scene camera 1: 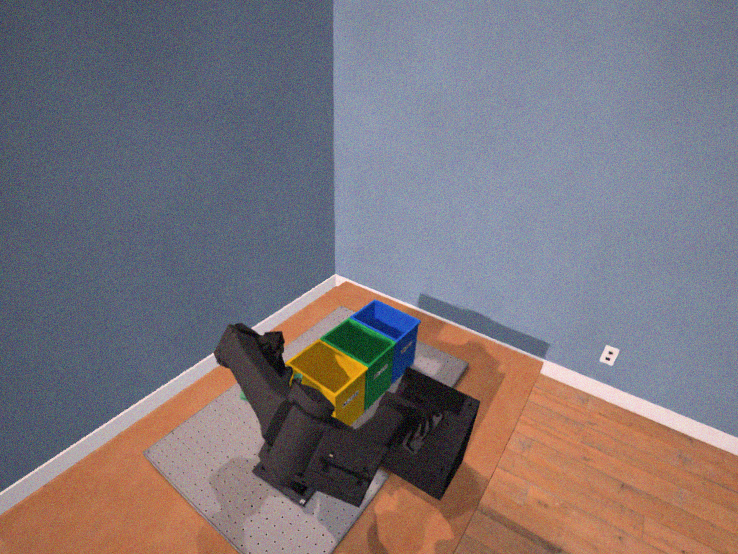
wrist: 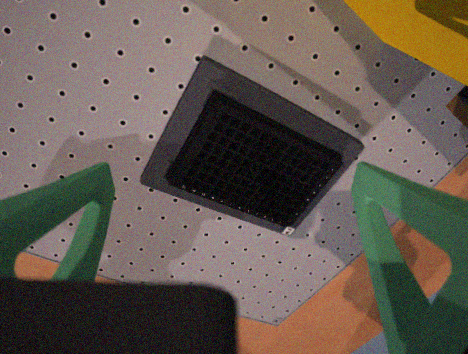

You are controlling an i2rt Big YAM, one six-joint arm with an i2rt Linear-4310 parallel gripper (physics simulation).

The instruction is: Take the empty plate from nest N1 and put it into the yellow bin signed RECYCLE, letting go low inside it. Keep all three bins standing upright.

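Seen in the pictures: gripper, fingertip midpoint: [wrist: 233, 175]; arm's base, link origin: [scene camera 1: 416, 423].
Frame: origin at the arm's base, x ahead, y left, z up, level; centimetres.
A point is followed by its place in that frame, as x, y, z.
A black plate [wrist: 257, 160] {20.1, 23.0, -11.8} with a grid of small wells sits in a dark grey nest frame [wrist: 176, 122] {26.9, 24.7, -13.1} in the middle of the wrist view, with a small white tag at its lower corner. The arm hides both in the scene view. My gripper [wrist: 233, 175] {27.6, 19.8, 0.6} is open and empty. Its green fingers stand left and right of the nest in the wrist view, apart from it. The yellow bin [scene camera 1: 351, 410] {18.7, 3.2, -8.1} [wrist: 395, 22] {22.7, 9.9, -7.4} stands upright, with a small sign on its front too small to read, and part of it shows at the wrist view's upper right.
The green bin [scene camera 1: 379, 382] {19.6, -9.3, -7.4} and the blue bin [scene camera 1: 406, 356] {20.7, -23.4, -7.3} stand upright in a row behind the yellow one. A grey perforated board [scene camera 1: 190, 447] {43.6, 39.1, -14.2} [wrist: 250, 265] {9.3, 34.6, -14.2} lies under the bins and nest. The arm's black base box [scene camera 1: 457, 438] {-9.9, -2.3, 1.0} stands right of the bins. Walls rise behind.
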